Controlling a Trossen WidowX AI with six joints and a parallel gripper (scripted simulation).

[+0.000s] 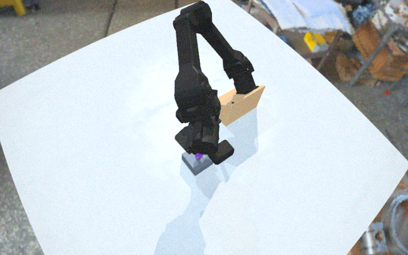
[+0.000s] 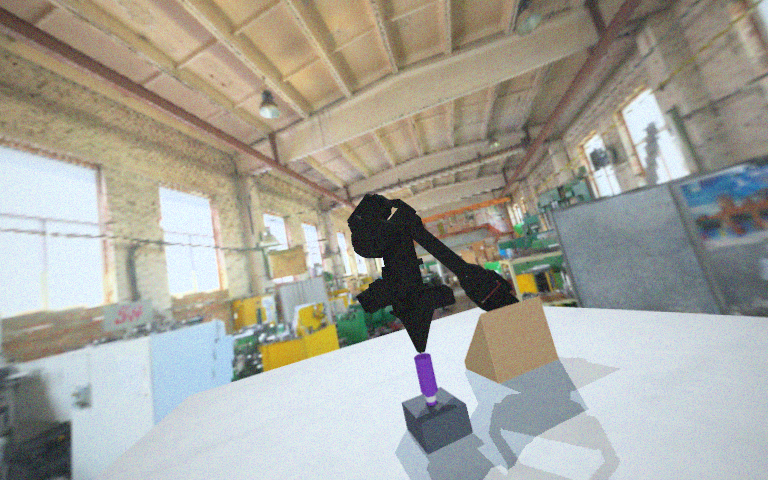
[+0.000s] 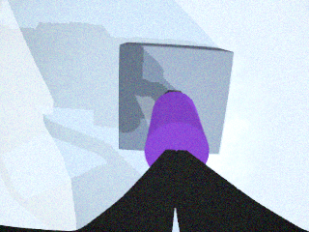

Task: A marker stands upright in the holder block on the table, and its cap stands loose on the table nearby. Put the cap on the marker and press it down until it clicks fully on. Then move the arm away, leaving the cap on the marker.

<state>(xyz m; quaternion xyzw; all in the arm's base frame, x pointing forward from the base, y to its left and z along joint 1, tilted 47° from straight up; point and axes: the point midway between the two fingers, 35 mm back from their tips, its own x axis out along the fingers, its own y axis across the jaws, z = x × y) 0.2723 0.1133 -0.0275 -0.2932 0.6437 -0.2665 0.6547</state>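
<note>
The grey holder block lies 10 cm below my gripper tip. The rest, counted from my gripper tip: purple cap: 3 cm below.
</note>
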